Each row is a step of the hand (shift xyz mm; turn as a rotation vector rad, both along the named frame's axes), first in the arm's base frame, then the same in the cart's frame.
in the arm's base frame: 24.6 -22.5 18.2 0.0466 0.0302 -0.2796
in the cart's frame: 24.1 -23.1 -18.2 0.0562 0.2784 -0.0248
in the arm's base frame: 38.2 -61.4 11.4 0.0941 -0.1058 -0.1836
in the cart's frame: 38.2 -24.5 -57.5 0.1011 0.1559 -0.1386
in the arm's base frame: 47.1 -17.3 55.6 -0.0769 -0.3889 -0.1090
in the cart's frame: 45.2 -59.4 -5.4 -0.0706 0.0327 -0.4037
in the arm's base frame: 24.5 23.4 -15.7 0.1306 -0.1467 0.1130
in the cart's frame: 24.9 19.2 20.2 0.1275 -0.1440 -0.1199
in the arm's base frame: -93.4 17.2 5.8 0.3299 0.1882 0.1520
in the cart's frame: -93.7 0.8 16.8 0.3232 -0.1228 0.2187
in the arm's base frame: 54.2 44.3 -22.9 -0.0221 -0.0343 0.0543
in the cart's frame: 54.7 29.4 39.6 -0.0238 -0.0592 -0.0232
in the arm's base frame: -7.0 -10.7 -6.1 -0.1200 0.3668 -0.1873
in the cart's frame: -6.7 4.1 -11.8 -0.1157 0.2598 0.3212
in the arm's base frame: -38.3 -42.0 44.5 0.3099 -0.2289 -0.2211
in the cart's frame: -39.6 -50.6 -32.9 0.3189 0.1612 -0.2639
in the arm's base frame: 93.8 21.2 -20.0 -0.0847 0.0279 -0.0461
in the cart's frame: 94.3 20.7 18.1 -0.0832 0.0535 0.0172
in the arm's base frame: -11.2 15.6 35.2 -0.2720 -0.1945 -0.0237
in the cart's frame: -12.5 -31.0 22.1 -0.2698 -0.0061 -0.1989
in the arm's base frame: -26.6 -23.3 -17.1 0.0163 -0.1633 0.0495
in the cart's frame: -25.8 13.0 -26.6 0.0156 -0.0812 -0.1501
